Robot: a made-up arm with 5 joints.
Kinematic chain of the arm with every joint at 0, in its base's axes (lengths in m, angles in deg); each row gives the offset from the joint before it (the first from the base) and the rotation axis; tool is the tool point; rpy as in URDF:
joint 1: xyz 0 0 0.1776 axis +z
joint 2: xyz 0 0 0 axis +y
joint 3: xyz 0.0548 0 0.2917 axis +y
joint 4: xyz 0.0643 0 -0.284 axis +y
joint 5: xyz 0.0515 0 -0.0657 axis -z
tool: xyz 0 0 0 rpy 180 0 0
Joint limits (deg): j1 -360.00..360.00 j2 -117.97..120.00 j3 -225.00..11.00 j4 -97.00..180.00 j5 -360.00..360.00
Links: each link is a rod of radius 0.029 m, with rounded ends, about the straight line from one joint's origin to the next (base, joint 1, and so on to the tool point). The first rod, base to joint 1, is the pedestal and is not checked.
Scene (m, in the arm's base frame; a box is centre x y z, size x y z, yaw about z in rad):
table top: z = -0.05
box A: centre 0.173 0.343 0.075 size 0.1 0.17 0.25 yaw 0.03
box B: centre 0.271 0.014 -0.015 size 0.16 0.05 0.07 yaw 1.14
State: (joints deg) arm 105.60 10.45 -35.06 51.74 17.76
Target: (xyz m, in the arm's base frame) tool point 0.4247 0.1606 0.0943
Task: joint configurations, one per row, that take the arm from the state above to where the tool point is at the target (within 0.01 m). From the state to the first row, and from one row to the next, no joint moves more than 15 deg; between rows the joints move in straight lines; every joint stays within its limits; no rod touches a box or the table.
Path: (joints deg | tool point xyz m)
1: 94.66 15.24 -23.54 46.24 16.22 | -0.0190 0.2336 0.0894
2: 83.72 20.02 -12.03 40.74 14.69 | 0.0175 0.1592 0.0607
3: 72.78 24.81 -0.51 35.24 13.15 | 0.0247 0.0796 0.0564
4: 61.83 29.60 11.00 29.74 11.62 | 0.0053 0.0099 0.0761
5: 54.98 30.69 -1.94 31.69 12.64 | 0.0482 0.0688 0.0433
6: 48.13 31.79 -14.89 33.63 13.66 | 0.1076 0.1201 0.0247
7: 41.27 32.89 -27.83 35.58 14.69 | 0.1802 0.1581 0.0208
8: 34.42 33.99 -40.78 37.52 15.71 | 0.2612 0.1790 0.0316
9: 27.57 35.09 -53.72 39.47 16.74 | 0.3448 0.1800 0.0565
10: 20.71 36.18 -66.67 41.41 17.76 | 0.4247 0.1606 0.0943

